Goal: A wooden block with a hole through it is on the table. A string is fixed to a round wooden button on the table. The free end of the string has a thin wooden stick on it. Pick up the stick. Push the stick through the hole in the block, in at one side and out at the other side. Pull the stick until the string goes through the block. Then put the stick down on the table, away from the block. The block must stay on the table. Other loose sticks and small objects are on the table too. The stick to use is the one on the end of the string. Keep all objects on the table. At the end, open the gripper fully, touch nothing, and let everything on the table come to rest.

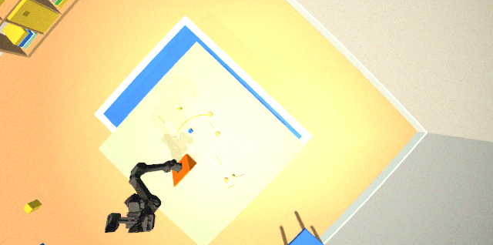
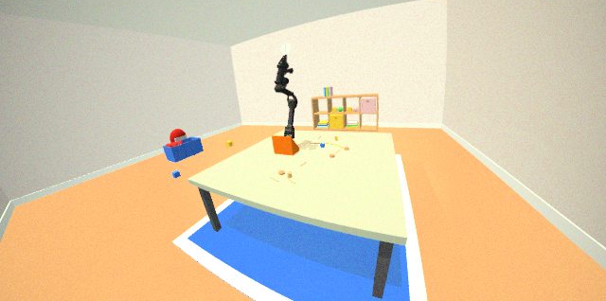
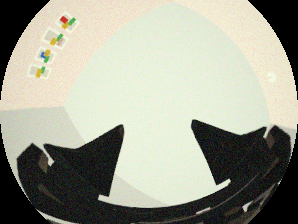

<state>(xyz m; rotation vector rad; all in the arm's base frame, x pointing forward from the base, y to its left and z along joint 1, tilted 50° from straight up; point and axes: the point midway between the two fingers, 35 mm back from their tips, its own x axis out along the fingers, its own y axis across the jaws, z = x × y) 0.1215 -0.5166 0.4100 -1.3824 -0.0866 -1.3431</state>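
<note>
My gripper tip is 170 mm short of the blue block, 180 mm to the right of it and 750 mm above it. The rest, counted from my gripper tip: yellow cube (230 mm ahead, 380 mm to the left, 750 mm below).
</note>
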